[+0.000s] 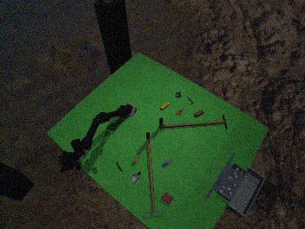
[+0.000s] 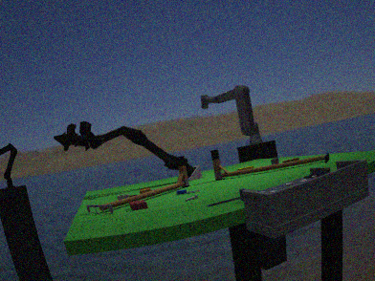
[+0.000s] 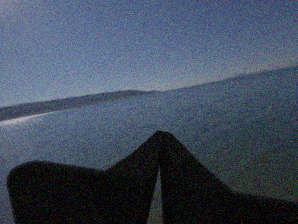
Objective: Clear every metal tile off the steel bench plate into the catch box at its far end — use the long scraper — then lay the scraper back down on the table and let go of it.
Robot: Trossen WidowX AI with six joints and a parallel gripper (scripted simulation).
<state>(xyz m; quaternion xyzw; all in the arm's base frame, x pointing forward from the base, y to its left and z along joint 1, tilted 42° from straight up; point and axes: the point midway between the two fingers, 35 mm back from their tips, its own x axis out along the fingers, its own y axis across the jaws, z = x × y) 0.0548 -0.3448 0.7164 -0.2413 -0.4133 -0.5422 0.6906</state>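
Right now the long wooden scraper is 51 cm ahead of my gripper tip, 94 cm to the left of it and 30 cm below it. From my gripper tip the other things lie so: orange piece (27 cm ahead, 42 cm to the left, 34 cm below); then blue piece (49 cm ahead, 52 cm to the left, 35 cm below); then red block (63 cm ahead, 28 cm to the left, 35 cm below).
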